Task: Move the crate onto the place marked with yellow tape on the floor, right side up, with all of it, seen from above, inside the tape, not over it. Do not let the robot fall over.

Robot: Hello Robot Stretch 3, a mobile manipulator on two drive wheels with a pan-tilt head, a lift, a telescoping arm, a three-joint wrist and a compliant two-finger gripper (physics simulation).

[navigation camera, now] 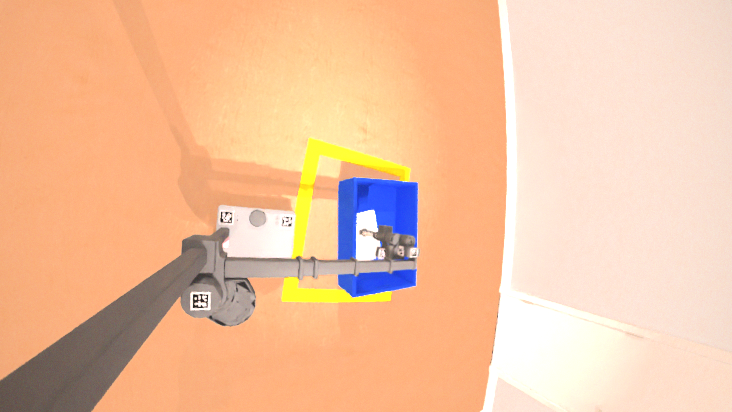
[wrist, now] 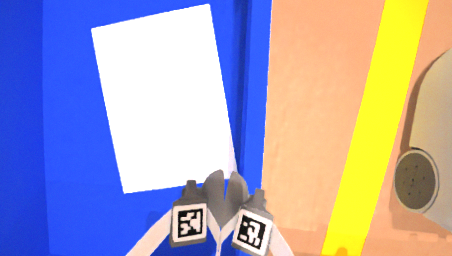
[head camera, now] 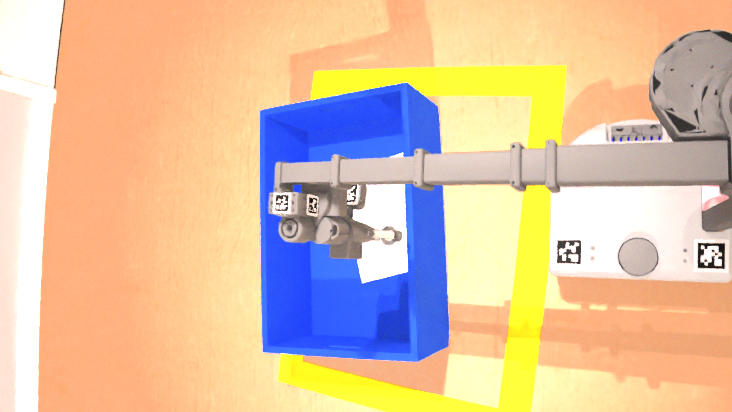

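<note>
The blue crate stands upright, open side up. A white sheet shows on its inside floor. The yellow tape forms a four-sided outline. The crate hides most of the strip farthest from the robot, and in the head camera it overlaps part of the top strip. Bare floor lies between crate and near strip. My gripper has its fingertips almost together, nothing seen between them. It points down over the sheet, beside the crate's near wall; its height is unclear.
My white base is beside the near tape strip. My extended arm crosses over that strip and the crate's near wall. A pale wall rises beyond the crate's far side, with floor between.
</note>
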